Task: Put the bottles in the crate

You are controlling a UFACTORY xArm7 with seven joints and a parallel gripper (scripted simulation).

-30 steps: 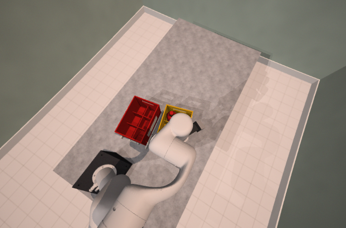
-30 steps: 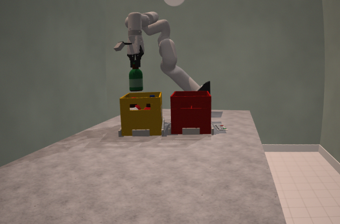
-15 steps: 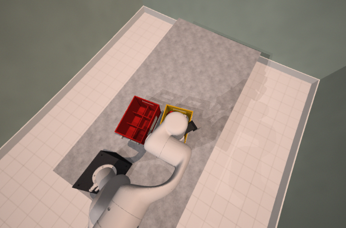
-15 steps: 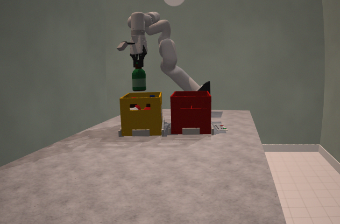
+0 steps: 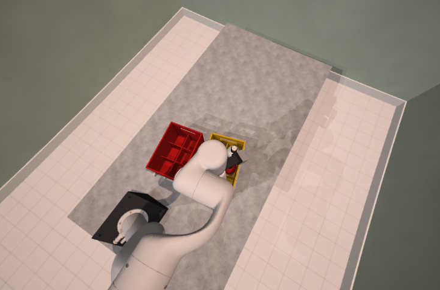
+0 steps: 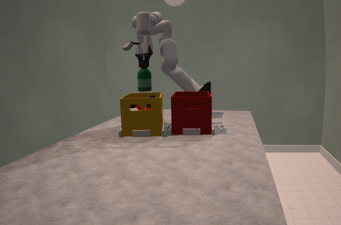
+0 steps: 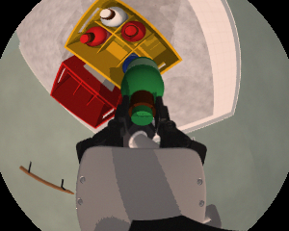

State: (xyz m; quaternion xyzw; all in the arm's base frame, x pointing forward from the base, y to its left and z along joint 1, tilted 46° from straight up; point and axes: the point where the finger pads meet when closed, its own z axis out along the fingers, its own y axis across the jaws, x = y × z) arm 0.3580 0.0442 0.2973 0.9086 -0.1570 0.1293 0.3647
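My gripper is now 70 mm above the green-labelled bottle. The rest, counted from my hand: blue bottle: 250 mm below, 40 mm to the left, 10 mm behind; white bottle: 250 mm below, 180 mm ahead, 30 mm to the left; yellow crate: 250 mm below, 80 mm ahead, 30 mm to the left.
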